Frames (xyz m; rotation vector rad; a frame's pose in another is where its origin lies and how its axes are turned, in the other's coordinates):
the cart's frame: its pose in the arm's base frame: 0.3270 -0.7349 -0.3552 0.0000 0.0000 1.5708
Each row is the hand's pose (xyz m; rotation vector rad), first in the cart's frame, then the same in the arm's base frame.
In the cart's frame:
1: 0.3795 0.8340 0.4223 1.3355 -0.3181 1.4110
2: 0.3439 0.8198 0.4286 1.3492 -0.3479 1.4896
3: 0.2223 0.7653 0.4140 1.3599 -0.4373 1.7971
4: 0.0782 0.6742 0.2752 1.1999 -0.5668 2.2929
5: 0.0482 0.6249 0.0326 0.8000 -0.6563 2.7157
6: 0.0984 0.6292 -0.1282 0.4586 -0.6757 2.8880
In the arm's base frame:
1: -0.5070 -0.3554 0.0671 -1.5244 -0.9379 -2.5066
2: -0.4928 -0.3910 0.0734 -1.5084 -0.8900 -2.4379
3: -0.4383 -0.5126 0.0588 -1.4002 -0.7188 -2.2051
4: -0.3472 -0.6567 -0.0800 -1.1457 -0.4106 -1.9186
5: -0.2979 -0.6867 -0.3226 -0.8249 -0.0814 -1.7329
6: -0.3022 -0.6365 -0.4834 -0.6107 0.1169 -1.6685

